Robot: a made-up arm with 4 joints.
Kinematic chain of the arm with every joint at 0, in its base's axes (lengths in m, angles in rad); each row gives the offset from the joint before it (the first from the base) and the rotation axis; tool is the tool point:
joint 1: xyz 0 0 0.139 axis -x
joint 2: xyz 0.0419 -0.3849 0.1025 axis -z
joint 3: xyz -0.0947 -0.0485 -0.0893 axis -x
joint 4: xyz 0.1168 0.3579 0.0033 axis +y
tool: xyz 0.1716 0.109 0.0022
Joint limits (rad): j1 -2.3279..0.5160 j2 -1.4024..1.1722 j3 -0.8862..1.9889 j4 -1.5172..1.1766
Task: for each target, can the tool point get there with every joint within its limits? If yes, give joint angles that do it. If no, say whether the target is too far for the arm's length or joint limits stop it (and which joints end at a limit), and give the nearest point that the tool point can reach.
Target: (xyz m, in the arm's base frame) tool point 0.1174 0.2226 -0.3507
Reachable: yes | joints -0.9557 -0.7580 1.1397 0.8825
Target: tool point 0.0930 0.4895 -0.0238
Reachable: yes | joints -1.7140 -1.1869 1.6645 -0.6062
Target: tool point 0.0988 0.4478 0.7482
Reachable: no: joint limits stop it (at a limit: joint 1, joint 3) | nearest point 0.0721 0.0945 0.5759 | short by 0.394 m
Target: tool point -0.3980 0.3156 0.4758
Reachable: no: joint limits stop it (at a limit: joint 1) | nearest point -0.2232 0.3033 0.2384 | short by 0.295 m
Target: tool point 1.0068 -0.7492 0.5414
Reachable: no: too far | nearest point 0.4624 -0.4122 0.3604 | short by 0.665 m
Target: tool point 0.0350 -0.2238 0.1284
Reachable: yes | joints -1.7606 -0.4972 -0.4964 0.1238
